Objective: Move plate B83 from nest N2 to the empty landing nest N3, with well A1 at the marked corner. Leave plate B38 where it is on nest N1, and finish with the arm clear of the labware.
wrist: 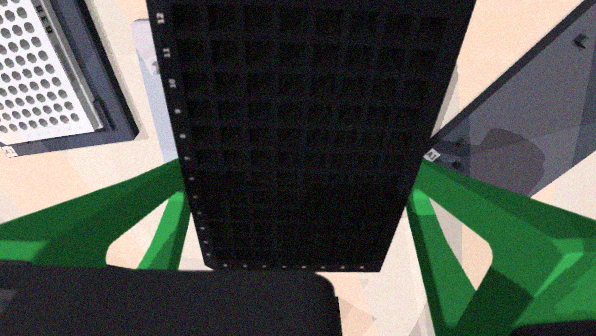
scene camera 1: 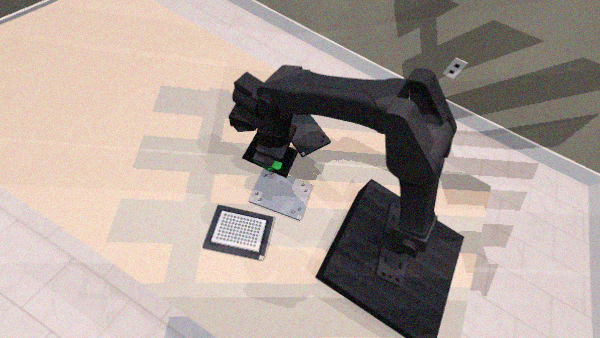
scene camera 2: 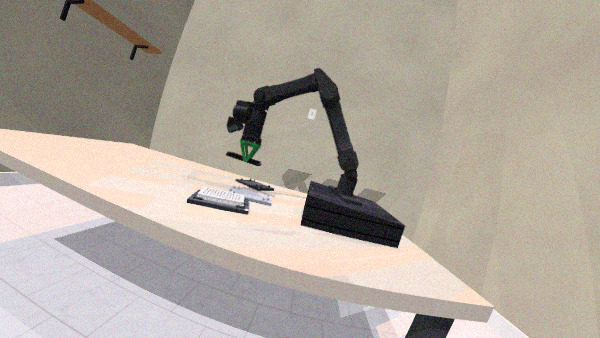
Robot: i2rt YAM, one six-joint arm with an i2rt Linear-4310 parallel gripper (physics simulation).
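Note:
My gripper point(scene camera 1: 273, 162) point(scene camera 2: 246, 159) point(wrist: 298, 168) has its green fingers shut on the long sides of the black plate point(scene camera 1: 289, 161) point(scene camera 2: 255, 162) point(wrist: 300, 125), taken as B83. The plate hangs roughly level, well above the table. In the wrist view its row of numbers runs down the left side. The white plate point(scene camera 1: 239, 230) point(scene camera 2: 220, 196) point(wrist: 30, 80), taken as B38, sits on a dark nest point(scene camera 1: 210, 242) point(wrist: 117, 117). A light grey nest point(scene camera 1: 281, 192) point(wrist: 159, 100) and a dark grey nest point(scene camera 1: 311, 136) point(scene camera 2: 257, 185) point(wrist: 525, 120) bear no plate; which is N2 or N3 is not readable.
The arm's black base box point(scene camera 1: 350, 260) point(scene camera 2: 350, 215) stands on the table, right of the nests in both scene views. The held plate hides most of the light grey nest in the wrist view. A wooden shelf point(scene camera 2: 117, 30) is on the wall, away from the arm.

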